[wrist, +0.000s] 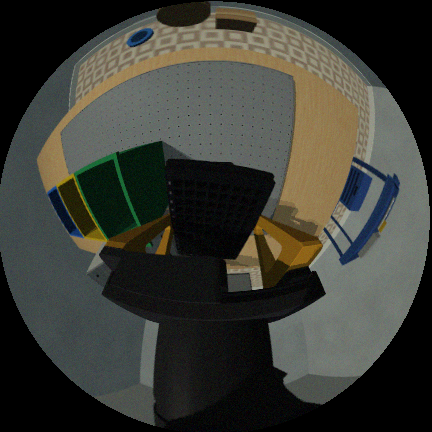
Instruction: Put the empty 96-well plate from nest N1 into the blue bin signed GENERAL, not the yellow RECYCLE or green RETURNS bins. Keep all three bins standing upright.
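Frame: origin at the arm's base, x up, y ahead, z left, level; metres.
Where they show: gripper, fingertip midpoint: (213, 217).
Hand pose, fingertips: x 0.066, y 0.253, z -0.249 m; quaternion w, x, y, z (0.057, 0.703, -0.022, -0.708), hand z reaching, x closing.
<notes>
Each offset is from my fingertips to the top centre of the thing. Level surfaces: height alone.
The 96-well plate @[dx +0.019, dy -0.006, dz +0.002 m] (220, 210), dark with rows of wells, is between the two orange fingers of my gripper (213, 217), which is shut on it and holds it above the table. The green bin @[dx -0.035, dy +0.008, dz +0.188 m] (145, 182) stands upright at the left, close beside the plate in the view. The yellow bin @[dx -0.035, dy +0.020, dz +0.319 m] (76, 205) stands beyond it, and the blue bin @[dx -0.035, dy +0.033, dz +0.450 m] (61, 210) is at the far left end of the row. Both show as narrow openings and look upright. No sign lettering is readable. Nest N1 cannot be made out.
A grey perforated board @[dx -0.215 m] (215, 100) lies on the wooden table @[dx -0.228 m] (320, 125). A blue cart frame (370, 225) stands off the table at the right. A blue round object (140, 37), a dark round object (183, 15) and a brown box (236, 21) are beyond the table's far edge.
</notes>
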